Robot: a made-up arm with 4 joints.
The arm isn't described. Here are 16 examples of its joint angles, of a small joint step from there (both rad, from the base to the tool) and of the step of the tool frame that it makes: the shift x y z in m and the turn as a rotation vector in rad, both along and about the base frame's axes.
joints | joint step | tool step
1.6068 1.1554 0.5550 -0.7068 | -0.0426 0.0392 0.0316 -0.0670 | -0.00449 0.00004 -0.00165 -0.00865 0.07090 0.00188
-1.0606 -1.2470 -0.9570 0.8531 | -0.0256 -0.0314 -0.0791 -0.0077 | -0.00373 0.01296 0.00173 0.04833 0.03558 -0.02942
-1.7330 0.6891 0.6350 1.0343 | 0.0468 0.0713 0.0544 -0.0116 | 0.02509 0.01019 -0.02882 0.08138 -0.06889 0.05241
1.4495 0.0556 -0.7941 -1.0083 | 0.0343 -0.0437 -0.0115 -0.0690 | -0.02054 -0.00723 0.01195 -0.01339 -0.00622 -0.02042
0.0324 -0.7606 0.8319 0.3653 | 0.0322 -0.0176 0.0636 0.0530 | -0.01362 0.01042 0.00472 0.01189 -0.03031 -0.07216
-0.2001 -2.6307 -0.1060 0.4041 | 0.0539 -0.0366 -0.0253 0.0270 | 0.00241 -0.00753 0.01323 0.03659 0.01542 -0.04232
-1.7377 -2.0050 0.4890 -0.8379 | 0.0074 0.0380 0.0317 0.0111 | -0.00199 0.00323 0.00478 -0.00279 0.01337 0.05103
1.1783 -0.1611 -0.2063 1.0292 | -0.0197 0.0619 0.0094 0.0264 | 0.02551 0.00110 -0.00303 0.01728 -0.01416 -0.04664
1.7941 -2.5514 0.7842 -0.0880 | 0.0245 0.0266 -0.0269 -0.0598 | -0.00198 0.01479 -0.00508 0.06032 -0.03334 0.02683
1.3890 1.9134 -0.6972 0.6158 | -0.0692 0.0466 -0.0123 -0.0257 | -0.00932 0.01138 0.00501 -0.04771 0.02601 -0.06228
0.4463 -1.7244 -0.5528 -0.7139 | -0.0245 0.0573 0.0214 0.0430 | -0.00473 -0.00190 -0.01780 -0.04322 -0.00942 -0.04729
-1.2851 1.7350 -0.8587 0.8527 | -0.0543 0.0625 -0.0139 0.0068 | -0.00485 0.00718 -0.00341 -0.04815 0.00315 0.05924
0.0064 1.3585 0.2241 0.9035 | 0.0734 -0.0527 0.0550 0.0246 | -0.00130 0.01212 -0.00795 0.12803 0.02131 0.01002
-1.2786 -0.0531 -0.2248 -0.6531 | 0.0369 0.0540 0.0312 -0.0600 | 0.00810 0.01513 -0.00844 -0.01171 -0.05392 0.06896
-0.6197 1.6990 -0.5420 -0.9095 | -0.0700 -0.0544 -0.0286 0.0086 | -0.00556 -0.01464 -0.02139 -0.09874 0.07546 -0.02118
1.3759 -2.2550 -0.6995 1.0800 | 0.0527 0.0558 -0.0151 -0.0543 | -0.00485 0.02075 -0.02369 0.09512 -0.07440 -0.07238
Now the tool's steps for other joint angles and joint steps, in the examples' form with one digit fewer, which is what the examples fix.
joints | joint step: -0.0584 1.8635 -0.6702 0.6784 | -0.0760 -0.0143 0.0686 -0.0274
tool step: -0.0008 -0.0076 -0.0327 0.0004 0.0236 -0.0010
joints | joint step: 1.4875 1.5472 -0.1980 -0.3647 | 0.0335 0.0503 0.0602 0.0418
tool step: 0.0058 -0.0146 -0.0060 0.0810 -0.0772 -0.0215
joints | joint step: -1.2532 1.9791 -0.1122 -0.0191 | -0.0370 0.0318 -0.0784 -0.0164
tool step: -0.0098 0.0154 -0.0051 -0.0993 -0.0311 0.0406
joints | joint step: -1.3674 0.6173 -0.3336 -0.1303 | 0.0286 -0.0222 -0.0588 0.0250
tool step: 0.0024 0.0049 -0.0145 0.0235 0.0601 -0.0108
